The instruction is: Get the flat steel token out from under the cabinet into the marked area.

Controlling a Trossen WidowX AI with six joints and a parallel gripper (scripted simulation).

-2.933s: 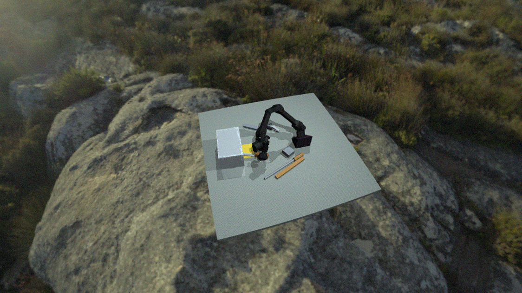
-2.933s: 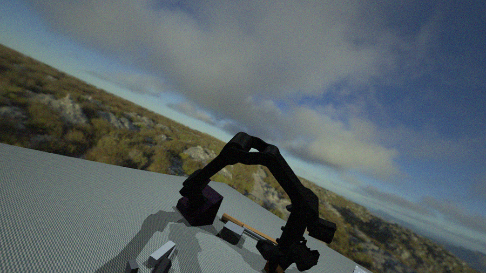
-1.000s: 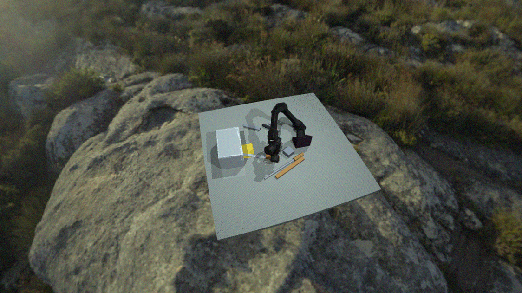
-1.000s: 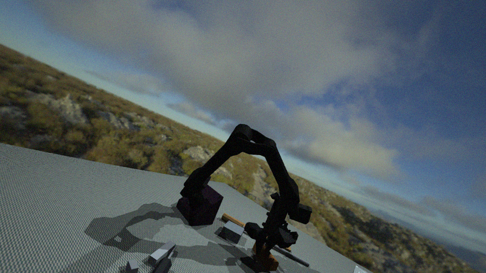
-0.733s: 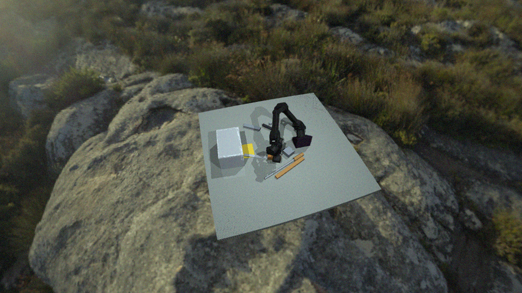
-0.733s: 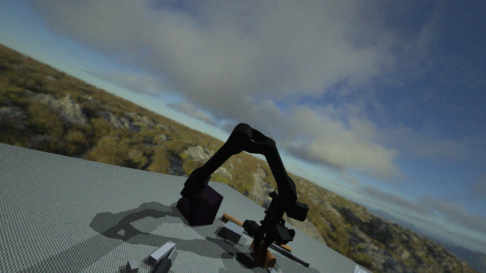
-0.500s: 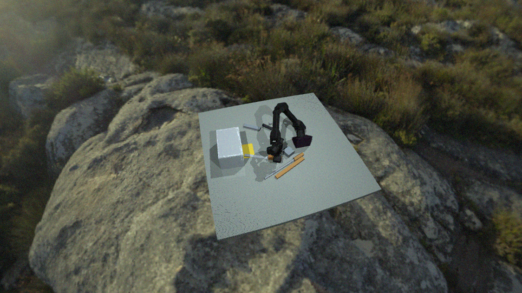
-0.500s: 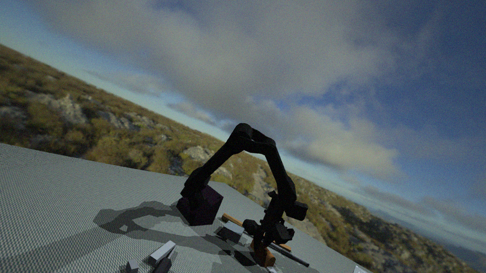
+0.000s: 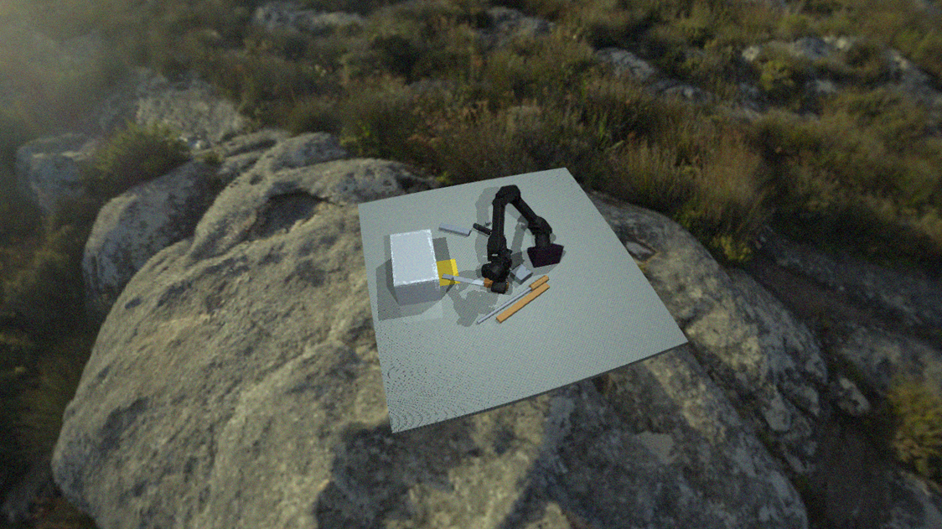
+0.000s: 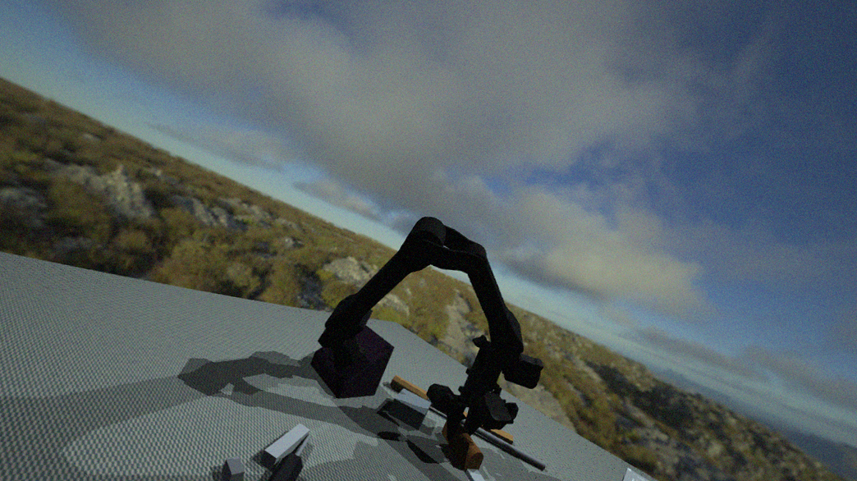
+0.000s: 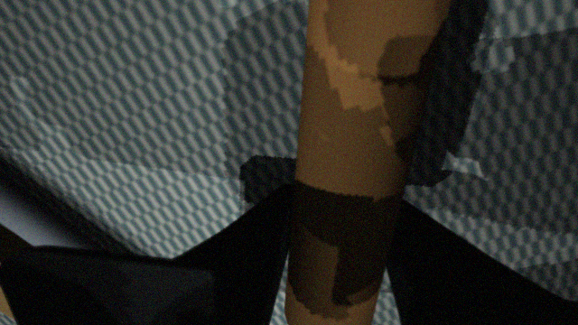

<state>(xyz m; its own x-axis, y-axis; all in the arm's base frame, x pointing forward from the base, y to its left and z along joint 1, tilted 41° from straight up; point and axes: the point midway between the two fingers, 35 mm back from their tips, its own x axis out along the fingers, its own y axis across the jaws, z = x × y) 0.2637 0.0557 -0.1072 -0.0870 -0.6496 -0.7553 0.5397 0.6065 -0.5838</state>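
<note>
Now: the grey bar 11 cm behind my gripper tip and 32 cm to the right of it. Also, from my gripper tip: grey block: 11 cm behind, 3 cm to the right, 1 cm above; small grey cube: 9 cm behind, 40 cm to the right; wooden stick: 6 cm behind, 12 cm to the left.
</note>
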